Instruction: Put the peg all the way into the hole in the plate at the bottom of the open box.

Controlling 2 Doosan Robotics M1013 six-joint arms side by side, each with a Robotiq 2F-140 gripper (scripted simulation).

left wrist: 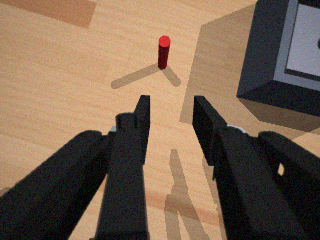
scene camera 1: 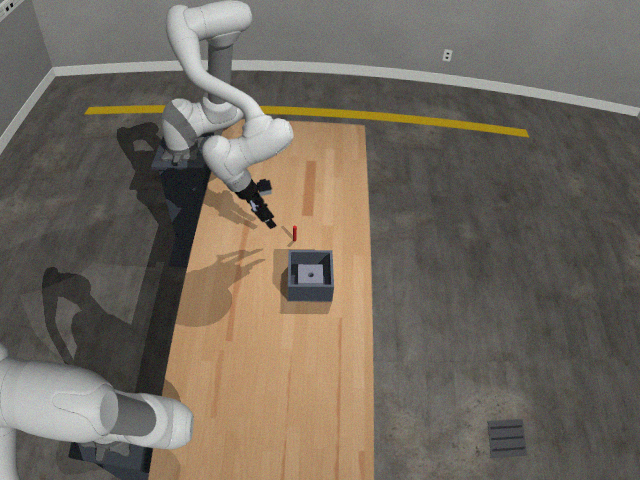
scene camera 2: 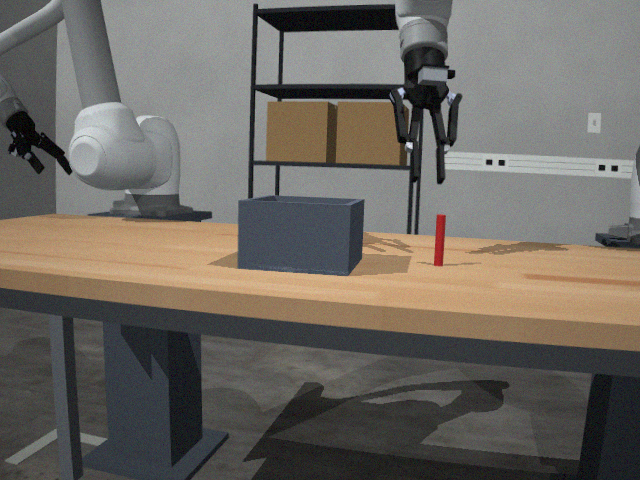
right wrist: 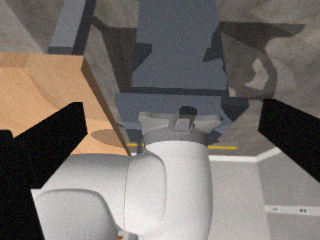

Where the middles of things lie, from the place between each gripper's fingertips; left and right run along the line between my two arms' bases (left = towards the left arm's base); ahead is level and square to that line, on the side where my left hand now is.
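Labels:
There is a grey box (scene camera 1: 297,292), which I see 17 cm to the right of my left hand, 16 cm ahead of it and 13 cm below it. As for my right gripper (scene camera 2: 56,171), I see it 95 cm to the right of the grey box, 61 cm short of the box and 9 cm above it.

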